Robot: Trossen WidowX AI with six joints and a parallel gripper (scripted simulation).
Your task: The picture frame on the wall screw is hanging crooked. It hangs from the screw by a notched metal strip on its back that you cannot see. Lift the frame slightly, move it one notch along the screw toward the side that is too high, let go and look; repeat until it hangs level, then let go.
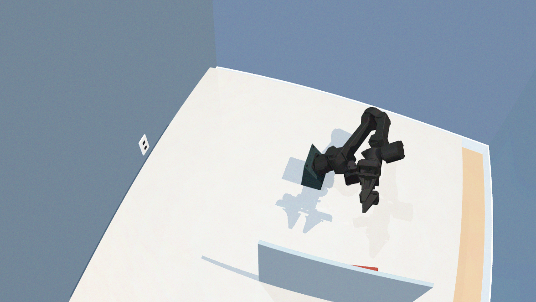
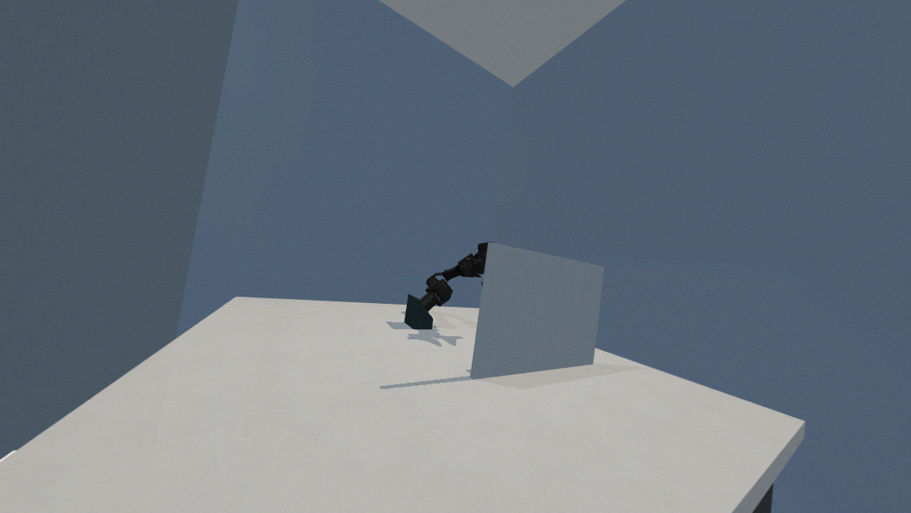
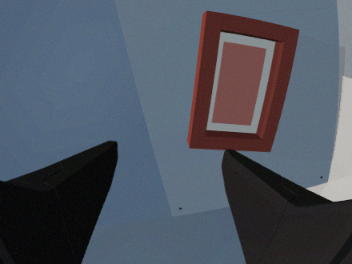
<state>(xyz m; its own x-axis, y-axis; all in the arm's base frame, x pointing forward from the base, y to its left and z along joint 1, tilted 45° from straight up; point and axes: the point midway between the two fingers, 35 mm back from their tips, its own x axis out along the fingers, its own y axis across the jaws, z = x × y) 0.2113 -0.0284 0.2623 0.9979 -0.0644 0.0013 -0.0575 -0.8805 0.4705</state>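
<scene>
The picture frame is 19 cm ahead of my gripper tip, 9 cm below it and 1 cm to the left of it. From my gripper tip the other things lie so: wall panel 20 cm ahead, 11 cm below.
</scene>
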